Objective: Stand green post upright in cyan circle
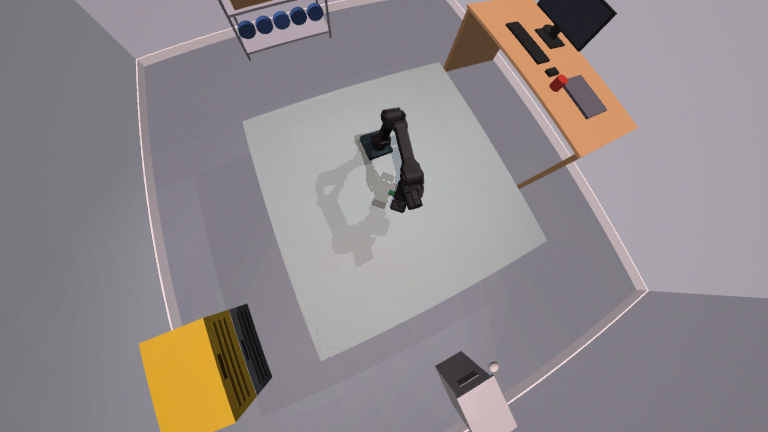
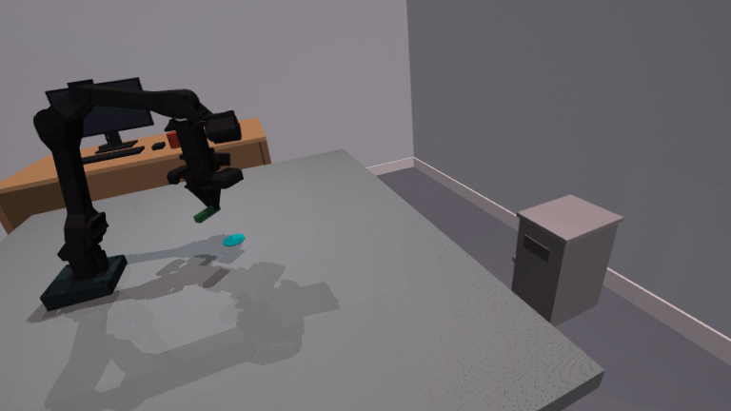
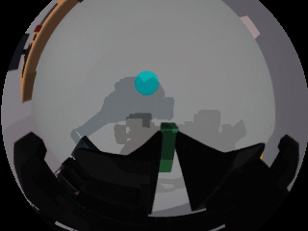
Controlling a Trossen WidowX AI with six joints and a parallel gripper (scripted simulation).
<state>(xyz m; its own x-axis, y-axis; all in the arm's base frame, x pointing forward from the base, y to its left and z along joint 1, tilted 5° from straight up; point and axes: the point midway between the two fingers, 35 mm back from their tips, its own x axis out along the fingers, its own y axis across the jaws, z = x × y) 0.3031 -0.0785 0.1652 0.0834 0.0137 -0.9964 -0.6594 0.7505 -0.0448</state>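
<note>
My gripper tip is now 14 cm above the cyan circle, 7 cm to the right of it and 2 cm short of it. Round my gripper tip: green post (2 cm behind, 1 cm to the right).
</note>
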